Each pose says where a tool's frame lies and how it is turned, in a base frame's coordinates. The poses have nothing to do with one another.
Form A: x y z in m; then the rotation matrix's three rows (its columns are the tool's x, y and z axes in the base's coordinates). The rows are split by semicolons.
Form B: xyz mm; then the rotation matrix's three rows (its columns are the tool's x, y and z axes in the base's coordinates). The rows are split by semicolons. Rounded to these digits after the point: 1 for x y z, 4 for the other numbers.
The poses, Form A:
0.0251 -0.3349 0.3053; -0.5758 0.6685 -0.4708; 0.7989 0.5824 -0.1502; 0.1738 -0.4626 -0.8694
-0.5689 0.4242 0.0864; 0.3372 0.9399 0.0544; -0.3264 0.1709 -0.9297; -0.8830 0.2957 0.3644
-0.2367 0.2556 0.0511; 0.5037 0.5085 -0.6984; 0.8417 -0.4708 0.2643; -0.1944 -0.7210 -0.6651
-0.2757 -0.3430 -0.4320; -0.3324 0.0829 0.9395; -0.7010 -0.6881 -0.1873; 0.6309 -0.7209 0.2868
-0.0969 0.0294 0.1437; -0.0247 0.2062 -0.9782; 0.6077 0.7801 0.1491; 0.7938 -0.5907 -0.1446
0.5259 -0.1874 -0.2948; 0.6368 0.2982 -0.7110; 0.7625 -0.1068 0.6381; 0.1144 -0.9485 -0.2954
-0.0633 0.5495 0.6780; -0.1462 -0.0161 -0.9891; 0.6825 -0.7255 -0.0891; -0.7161 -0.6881 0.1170
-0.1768 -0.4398 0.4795; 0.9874 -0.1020 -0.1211; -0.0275 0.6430 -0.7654; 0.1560 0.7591 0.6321
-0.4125 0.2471 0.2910; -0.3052 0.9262 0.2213; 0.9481 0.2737 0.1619; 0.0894 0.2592 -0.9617
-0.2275 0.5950 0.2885; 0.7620 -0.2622 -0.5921; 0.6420 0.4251 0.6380; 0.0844 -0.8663 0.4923
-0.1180 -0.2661 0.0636; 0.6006 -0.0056 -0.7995; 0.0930 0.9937 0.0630; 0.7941 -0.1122 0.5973
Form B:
25.1 -334.9 305.3; -0.5758 0.6685 -0.4708; 0.7989 0.5824 -0.1502; 0.1738 -0.4626 -0.8694
-568.9 424.2 86.4; 0.3372 0.9399 0.0544; -0.3264 0.1709 -0.9297; -0.8830 0.2957 0.3644
-236.7 255.6 51.1; 0.5037 0.5085 -0.6984; 0.8417 -0.4708 0.2643; -0.1944 -0.7210 -0.6651
-275.7 -343.0 -432.0; -0.3324 0.0829 0.9395; -0.7010 -0.6881 -0.1873; 0.6309 -0.7209 0.2868
-96.9 29.4 143.7; -0.0247 0.2062 -0.9782; 0.6077 0.7801 0.1491; 0.7938 -0.5907 -0.1446
525.9 -187.4 -294.8; 0.6368 0.2982 -0.7110; 0.7625 -0.1068 0.6381; 0.1144 -0.9485 -0.2954
-63.3 549.5 678.0; -0.1462 -0.0161 -0.9891; 0.6825 -0.7255 -0.0891; -0.7161 -0.6881 0.1170
-176.8 -439.8 479.5; 0.9874 -0.1020 -0.1211; -0.0275 0.6430 -0.7654; 0.1560 0.7591 0.6321
-412.5 247.1 291.0; -0.3052 0.9262 0.2213; 0.9481 0.2737 0.1619; 0.0894 0.2592 -0.9617
-227.5 595.0 288.5; 0.7620 -0.2622 -0.5921; 0.6420 0.4251 0.6380; 0.0844 -0.8663 0.4923
-118.0 -266.1 63.6; 0.6006 -0.0056 -0.7995; 0.0930 0.9937 0.0630; 0.7941 -0.1122 0.5973

